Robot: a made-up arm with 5 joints. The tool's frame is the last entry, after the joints.
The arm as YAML. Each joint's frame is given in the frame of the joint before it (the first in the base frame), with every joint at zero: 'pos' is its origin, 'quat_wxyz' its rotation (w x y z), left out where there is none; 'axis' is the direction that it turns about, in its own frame. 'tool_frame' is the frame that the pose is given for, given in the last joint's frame.
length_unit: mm
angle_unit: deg
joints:
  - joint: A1
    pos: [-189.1, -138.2, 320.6]
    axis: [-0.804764, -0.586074, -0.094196]
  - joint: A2
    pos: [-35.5, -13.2, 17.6]
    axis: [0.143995, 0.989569, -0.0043]
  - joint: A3
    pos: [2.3, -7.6, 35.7]
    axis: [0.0, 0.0, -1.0]
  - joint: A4
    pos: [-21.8, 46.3, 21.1]
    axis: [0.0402, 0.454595, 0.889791]
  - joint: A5
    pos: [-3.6, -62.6, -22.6]
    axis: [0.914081, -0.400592, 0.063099]
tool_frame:
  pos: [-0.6, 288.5, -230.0]
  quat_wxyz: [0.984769, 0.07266, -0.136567, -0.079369]
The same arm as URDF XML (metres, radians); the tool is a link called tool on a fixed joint. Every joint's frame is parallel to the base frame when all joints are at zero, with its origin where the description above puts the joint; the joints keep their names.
<robot name="arm">
<joint name="A1" type="continuous"><parent link="base_link"/><child link="link1"/><origin xyz="-0.1891 -0.1382 0.3206" rpy="0.0000 0.0000 0.0000"/><axis xyz="-0.804764 -0.586074 -0.094196"/></joint>
<joint name="A2" type="continuous"><parent link="link1"/><child link="link2"/><origin xyz="-0.0355 -0.0132 0.0176" rpy="0.0000 0.0000 0.0000"/><axis xyz="0.143995 0.989569 -0.0043"/></joint>
<joint name="A3" type="continuous"><parent link="link2"/><child link="link3"/><origin xyz="0.0023 -0.0076 0.0357" rpy="0.0000 0.0000 0.0000"/><axis xyz="0 0 -1"/></joint>
<joint name="A4" type="continuous"><parent link="link3"/><child link="link4"/><origin xyz="-0.0218 0.0463 0.0211" rpy="0.0000 0.0000 0.0000"/><axis xyz="0.0402 0.454595 0.889791"/></joint>
<joint name="A5" type="continuous"><parent link="link4"/><child link="link5"/><origin xyz="-0.0036 -0.0626 -0.0226" rpy="0.0000 0.0000 0.0000"/><axis xyz="0.914081 -0.400592 0.063099"/></joint>
<joint name="tool_joint" type="fixed"><parent link="link5"/><child link="tool"/><origin xyz="-0.0006 0.2885 -0.2300" rpy="0.1714 -0.2604 -0.1833"/></joint>
<link name="base_link"/>
<link name="link1"/>
<link name="link2"/>
<link name="link3"/>
<link name="link4"/>
<link name="link5"/>
<link name="tool"/>
</robot>

